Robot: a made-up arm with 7 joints. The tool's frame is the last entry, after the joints. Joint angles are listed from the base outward. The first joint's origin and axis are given. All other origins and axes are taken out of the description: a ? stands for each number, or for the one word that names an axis. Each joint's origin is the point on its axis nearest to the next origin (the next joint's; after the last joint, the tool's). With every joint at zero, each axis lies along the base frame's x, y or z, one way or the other. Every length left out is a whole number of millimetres.
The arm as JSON. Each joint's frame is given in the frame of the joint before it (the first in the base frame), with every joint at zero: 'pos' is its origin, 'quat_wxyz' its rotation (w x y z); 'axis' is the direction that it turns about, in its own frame. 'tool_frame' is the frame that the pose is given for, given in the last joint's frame.
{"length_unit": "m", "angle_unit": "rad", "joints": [
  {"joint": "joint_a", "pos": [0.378, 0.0, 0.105], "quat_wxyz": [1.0, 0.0, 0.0, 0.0], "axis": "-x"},
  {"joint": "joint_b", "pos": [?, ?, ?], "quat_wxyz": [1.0, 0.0, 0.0, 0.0], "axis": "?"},
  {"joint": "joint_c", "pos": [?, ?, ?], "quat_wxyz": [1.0, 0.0, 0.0, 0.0], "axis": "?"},
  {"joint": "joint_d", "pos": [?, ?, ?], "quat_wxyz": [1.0, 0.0, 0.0, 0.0], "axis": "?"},
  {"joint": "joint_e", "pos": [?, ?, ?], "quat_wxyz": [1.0, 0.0, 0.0, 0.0], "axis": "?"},
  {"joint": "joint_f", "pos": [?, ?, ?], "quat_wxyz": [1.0, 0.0, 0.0, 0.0], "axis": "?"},
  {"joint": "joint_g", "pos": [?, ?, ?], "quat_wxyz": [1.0, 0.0, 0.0, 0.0], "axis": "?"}
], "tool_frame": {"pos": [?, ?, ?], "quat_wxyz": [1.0, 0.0, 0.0, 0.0]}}
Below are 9 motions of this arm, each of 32 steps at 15 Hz.
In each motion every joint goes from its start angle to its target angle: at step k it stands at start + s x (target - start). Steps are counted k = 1, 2, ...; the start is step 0. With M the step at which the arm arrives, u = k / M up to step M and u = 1 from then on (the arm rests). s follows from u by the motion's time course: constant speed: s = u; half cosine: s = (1 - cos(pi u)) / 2; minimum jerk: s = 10 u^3 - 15 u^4 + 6 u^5.
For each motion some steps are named. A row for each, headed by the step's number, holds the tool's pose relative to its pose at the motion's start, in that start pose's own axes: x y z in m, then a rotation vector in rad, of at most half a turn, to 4 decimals.
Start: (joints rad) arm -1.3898 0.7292 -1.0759 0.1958 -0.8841 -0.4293 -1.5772
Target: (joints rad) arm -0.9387 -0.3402 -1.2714 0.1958 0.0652 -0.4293 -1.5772
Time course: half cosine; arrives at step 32
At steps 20, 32:
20: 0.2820 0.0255 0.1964 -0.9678 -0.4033 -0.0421
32: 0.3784 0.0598 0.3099 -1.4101 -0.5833 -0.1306

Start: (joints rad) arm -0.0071 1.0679 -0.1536 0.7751 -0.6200 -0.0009 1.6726
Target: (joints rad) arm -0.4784 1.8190 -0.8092 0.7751 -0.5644 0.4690 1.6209
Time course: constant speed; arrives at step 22
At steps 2, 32:
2: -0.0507 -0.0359 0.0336 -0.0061 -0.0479 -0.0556
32: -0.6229 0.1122 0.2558 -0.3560 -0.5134 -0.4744

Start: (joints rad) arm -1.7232 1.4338 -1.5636 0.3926 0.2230 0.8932 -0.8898
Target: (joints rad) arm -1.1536 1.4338 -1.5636 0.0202 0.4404 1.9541 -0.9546
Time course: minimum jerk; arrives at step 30
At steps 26, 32:
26: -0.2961 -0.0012 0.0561 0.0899 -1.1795 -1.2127
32: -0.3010 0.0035 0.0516 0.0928 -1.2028 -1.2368

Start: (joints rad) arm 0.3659 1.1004 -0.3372 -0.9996 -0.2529 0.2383 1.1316
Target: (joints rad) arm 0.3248 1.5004 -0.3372 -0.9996 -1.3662 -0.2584 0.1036
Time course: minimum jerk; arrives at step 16
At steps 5, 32:
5: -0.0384 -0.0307 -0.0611 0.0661 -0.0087 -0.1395
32: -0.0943 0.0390 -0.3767 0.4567 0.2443 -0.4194

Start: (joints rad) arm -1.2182 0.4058 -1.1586 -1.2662 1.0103 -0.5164 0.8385
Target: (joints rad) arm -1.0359 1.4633 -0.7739 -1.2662 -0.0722 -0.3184 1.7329
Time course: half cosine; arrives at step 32
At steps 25, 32:
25: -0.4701 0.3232 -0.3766 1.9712 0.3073 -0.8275
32: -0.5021 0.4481 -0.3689 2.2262 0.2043 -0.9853

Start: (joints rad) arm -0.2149 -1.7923 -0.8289 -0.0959 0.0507 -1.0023 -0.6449
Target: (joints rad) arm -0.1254 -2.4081 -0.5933 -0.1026 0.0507 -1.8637 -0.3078
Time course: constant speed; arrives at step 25
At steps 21, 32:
21: 0.1241 -0.1610 0.1512 -0.1358 0.3731 0.0826
32: 0.1293 -0.1955 0.1870 -0.1427 0.4464 0.0531

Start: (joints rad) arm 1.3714 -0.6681 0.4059 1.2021 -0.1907 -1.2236 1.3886
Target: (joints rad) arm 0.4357 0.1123 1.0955 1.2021 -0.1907 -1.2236 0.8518
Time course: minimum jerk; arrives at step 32
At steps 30, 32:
30: -0.2538 0.0126 0.1427 -0.8755 -0.1710 -0.6970
32: -0.2532 0.0127 0.1422 -0.8778 -0.1696 -0.6983

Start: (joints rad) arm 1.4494 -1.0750 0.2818 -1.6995 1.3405 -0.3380 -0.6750
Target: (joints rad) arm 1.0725 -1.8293 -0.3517 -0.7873 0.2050 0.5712 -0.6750
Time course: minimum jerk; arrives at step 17
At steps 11, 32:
11: -0.0685 -0.0636 -0.3306 0.3005 0.4920 -1.0260
32: -0.2024 -0.0565 -0.3726 0.1902 0.5285 -1.5347

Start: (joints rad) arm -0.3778 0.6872 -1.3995 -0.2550 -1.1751 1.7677 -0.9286
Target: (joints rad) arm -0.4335 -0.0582 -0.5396 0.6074 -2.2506 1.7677 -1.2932
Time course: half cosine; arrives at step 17
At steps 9, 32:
9: 0.1394 0.2661 -0.0412 -0.1006 0.0995 -0.1689
32: 0.1700 0.4449 -0.0369 0.1047 0.3869 -0.2900

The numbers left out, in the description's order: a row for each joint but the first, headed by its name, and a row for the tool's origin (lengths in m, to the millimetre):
joint_b: xyz 0.0 0.037 0.046, axis +y
joint_c: xyz -0.128 0.0 -0.167, axis -x
joint_d: xyz 0.0 -0.345 -0.179, axis -z
joint_e: xyz 0.135 -0.034 0.0, axis -x
joint_f: xyz 0.0 -0.037 -0.092, axis -y
joint_g: xyz 0.277 0.0 -0.047, axis +x
tool: xyz 0.0 -0.057 0.233

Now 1 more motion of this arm.
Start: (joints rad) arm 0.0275 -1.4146 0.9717 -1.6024 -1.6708 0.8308 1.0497
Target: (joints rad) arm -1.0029 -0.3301 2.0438 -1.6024 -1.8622 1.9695 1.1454
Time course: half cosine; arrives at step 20
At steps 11, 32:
11: -0.3982 0.1385 -0.0815 0.0492 -0.8855 -0.2114
32: -0.4050 0.3212 -0.0584 -0.1063 -1.0172 -0.3446

